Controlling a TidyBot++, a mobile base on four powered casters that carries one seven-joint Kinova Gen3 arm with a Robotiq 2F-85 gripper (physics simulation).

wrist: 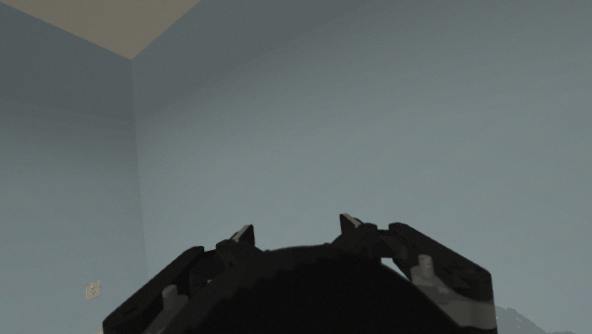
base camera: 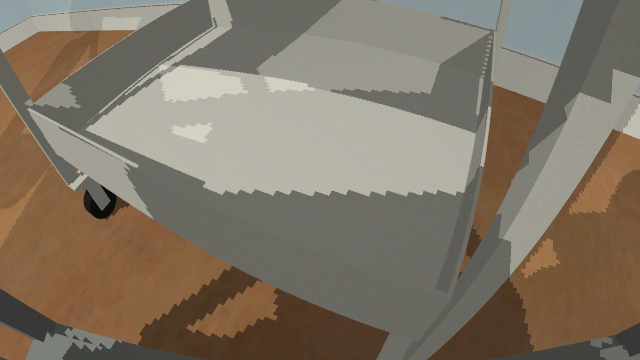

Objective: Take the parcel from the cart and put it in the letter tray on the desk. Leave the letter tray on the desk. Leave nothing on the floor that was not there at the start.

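Places are measured from the arm's base along level axes (x left, y back, z up), in centimetres.
Where they show: gripper, fingertip midpoint: [wrist: 297, 229].
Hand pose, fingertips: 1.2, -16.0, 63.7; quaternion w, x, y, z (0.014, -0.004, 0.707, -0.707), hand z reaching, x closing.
Observation:
After its pixels a point has its place, as x, y, z.
The grey-white cart [base camera: 310, 230] @(1.6, -24.9, -26.4) stands very close in front of the base and fills much of the base camera view. A tray-like level of it with raised sides shows, partly in shadow, with a corner post on the right. The parcel, the letter tray and the desk do not show in either view. My gripper [wrist: 297, 229] @(1.2, -16.0, 63.7) is open in the wrist view, its two fingertips wide apart with the blue wall behind them and no object between them. The gripper does not show in the base camera view.
A black caster wheel [base camera: 100, 202] @(31.9, -34.2, -36.4) of the cart stands on the brown floor [base camera: 165, 250] @(20.5, -29.8, -39.7) at the left. The cart's near post [base camera: 537, 200] @(-5.2, -15.5, -11.6) runs down the right side. A pale skirting board [base camera: 525, 75] @(-36.9, -65.0, -35.2) and blue walls [wrist: 350, 125] @(-26.2, -70.9, 87.9) lie beyond. A wall socket [wrist: 93, 290] @(165.7, -114.8, 0.3) is at lower left.

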